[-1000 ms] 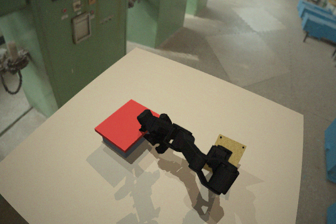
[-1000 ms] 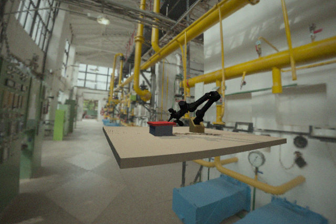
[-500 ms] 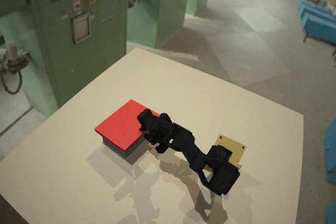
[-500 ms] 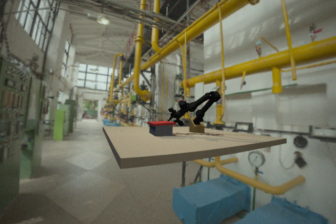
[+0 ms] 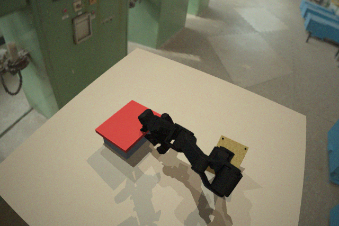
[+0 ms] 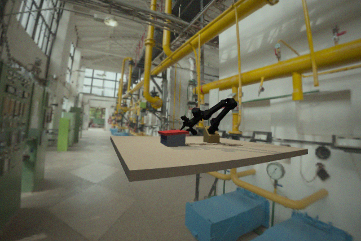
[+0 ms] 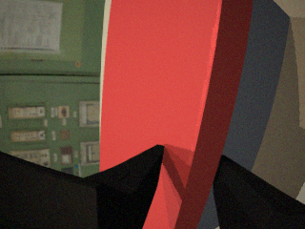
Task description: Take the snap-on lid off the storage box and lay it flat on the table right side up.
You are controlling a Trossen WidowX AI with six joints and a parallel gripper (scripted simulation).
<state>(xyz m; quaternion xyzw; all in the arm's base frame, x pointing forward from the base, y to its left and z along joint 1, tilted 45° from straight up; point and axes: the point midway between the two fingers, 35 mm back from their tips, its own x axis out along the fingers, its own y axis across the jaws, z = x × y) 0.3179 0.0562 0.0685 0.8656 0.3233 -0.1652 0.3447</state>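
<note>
The lid is 80 mm ahead of my gripper tip. The rest, counted from my gripper tip: storage box (80 mm ahead, 50 mm below).
</note>
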